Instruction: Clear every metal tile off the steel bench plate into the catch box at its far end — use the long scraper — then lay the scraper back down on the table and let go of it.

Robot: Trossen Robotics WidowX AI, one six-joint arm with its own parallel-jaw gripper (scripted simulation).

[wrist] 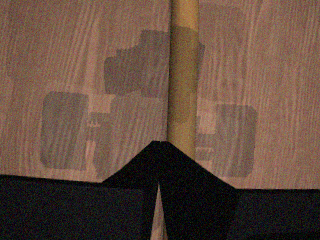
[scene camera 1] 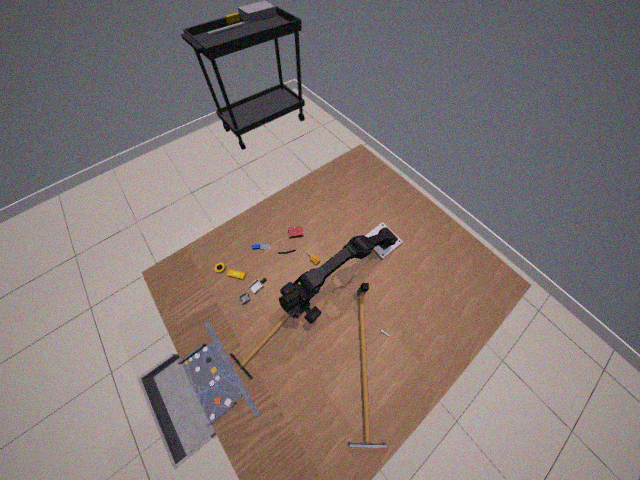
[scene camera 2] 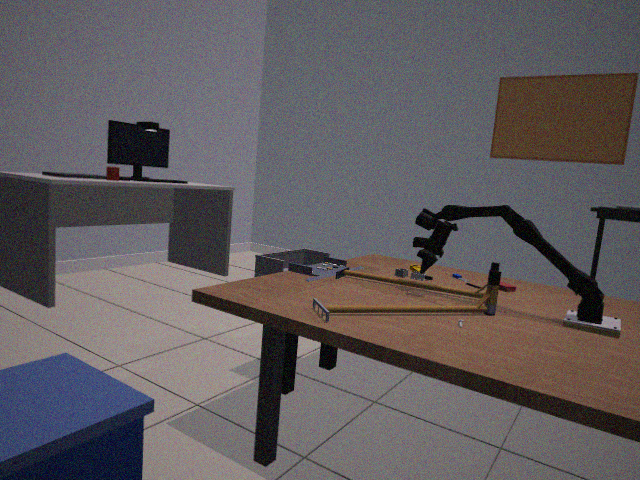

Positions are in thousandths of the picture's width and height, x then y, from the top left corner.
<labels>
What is my gripper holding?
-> Nothing.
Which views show the long yellow-handled tool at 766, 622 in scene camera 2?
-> Scene camera 1 and scene camera 2 only.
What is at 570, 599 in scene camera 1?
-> A long yellow-handled tool.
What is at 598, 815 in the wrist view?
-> My gripper.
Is my gripper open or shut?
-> Shut.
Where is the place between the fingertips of my gripper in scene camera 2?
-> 659, 570
</labels>
